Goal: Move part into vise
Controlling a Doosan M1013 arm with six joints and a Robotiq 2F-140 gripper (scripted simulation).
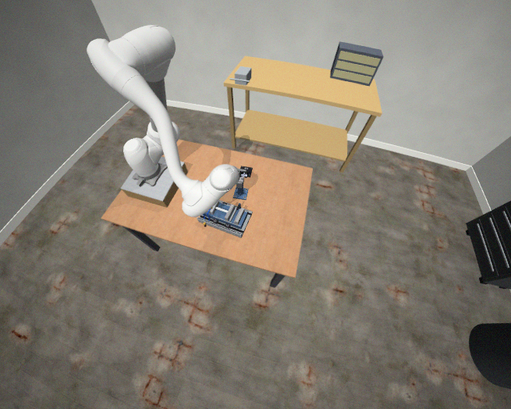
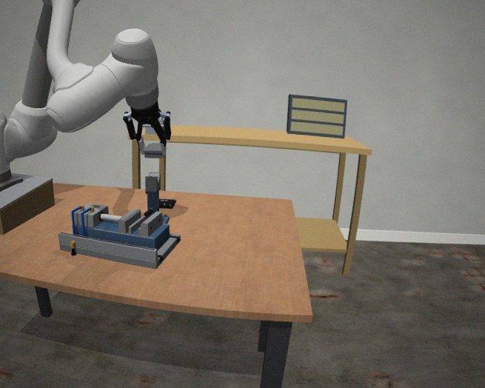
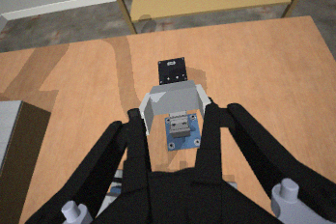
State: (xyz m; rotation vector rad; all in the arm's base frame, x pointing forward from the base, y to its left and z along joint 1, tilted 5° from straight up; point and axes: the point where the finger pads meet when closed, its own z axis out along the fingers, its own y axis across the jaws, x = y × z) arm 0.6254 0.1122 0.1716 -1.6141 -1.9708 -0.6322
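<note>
Now: hand 2 cm to the right of the part and 2 cm above it. Also, from my hand: work stop (17 cm below, 14 cm to the right, 4 cm ahead); V-block base (25 cm below, 2 cm to the left, 1 cm behind); V-block post (20 cm below, 2 cm to the left, 1 cm behind).
</note>
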